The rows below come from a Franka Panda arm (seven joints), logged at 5 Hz.
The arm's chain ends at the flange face. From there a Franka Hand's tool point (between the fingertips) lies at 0.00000 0.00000 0.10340 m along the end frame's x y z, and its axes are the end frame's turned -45 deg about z.
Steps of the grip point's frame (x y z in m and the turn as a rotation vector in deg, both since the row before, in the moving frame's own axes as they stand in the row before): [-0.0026, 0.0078, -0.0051, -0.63, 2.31, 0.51]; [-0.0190, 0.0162, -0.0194, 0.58, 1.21, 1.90]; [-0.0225, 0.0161, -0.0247, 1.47, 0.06, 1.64]
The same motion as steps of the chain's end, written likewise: [-0.0001, 0.0095, -0.0050, 1.19, 2.08, 0.51]; [-0.0028, 0.0272, -0.0194, 1.27, 0.45, 1.90]; [-0.0028, 0.0293, -0.0247, 1.08, -1.00, 1.64]
